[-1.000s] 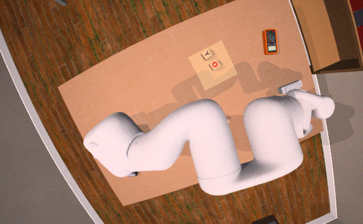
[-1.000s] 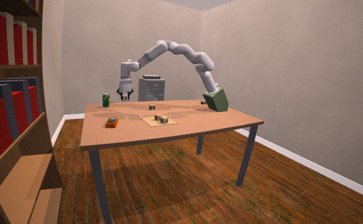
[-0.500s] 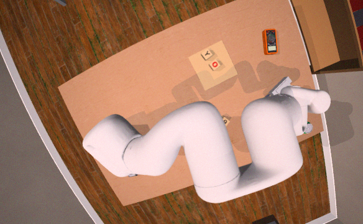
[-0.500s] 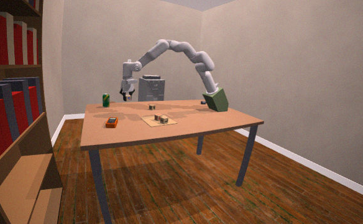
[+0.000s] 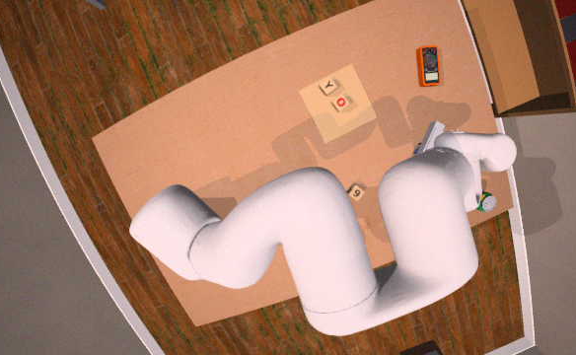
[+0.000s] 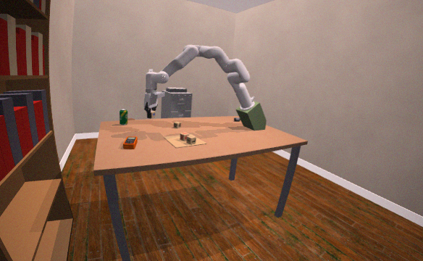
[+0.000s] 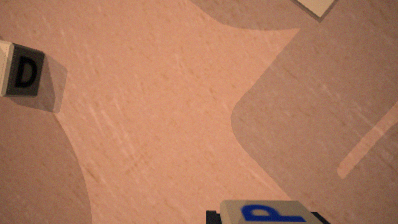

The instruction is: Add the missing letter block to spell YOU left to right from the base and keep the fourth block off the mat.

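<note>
Now: hand 12 cm past the tan mat, 26 cm to the right of it and 12 cm above it. From my hand the other things lie so: orange multimeter 21 cm ahead, 21 cm to the left, 11 cm below; then green soda can 14 cm ahead, 28 cm to the right, 6 cm below.
</note>
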